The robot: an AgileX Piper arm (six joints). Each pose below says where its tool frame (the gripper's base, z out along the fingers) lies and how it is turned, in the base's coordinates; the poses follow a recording.
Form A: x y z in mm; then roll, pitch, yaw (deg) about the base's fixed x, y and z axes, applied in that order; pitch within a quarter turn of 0, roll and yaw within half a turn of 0.
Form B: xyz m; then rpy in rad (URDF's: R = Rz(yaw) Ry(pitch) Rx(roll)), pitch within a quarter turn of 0, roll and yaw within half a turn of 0. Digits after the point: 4 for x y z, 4 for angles.
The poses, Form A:
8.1, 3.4, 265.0, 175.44, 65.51, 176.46
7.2, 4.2, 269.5, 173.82, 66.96, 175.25
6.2, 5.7, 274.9, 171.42, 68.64, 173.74
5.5, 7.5, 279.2, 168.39, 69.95, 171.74
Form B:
0.0081, 0.0034, 0.2650, 3.0620, 1.1434, 3.0798
0.0072, 0.0042, 0.2695, 3.0337, 1.1687, 3.0587
0.0062, 0.0057, 0.2749, 2.9918, 1.1980, 3.0323
0.0055, 0.0075, 0.2792, 2.9390, 1.2209, 2.9974

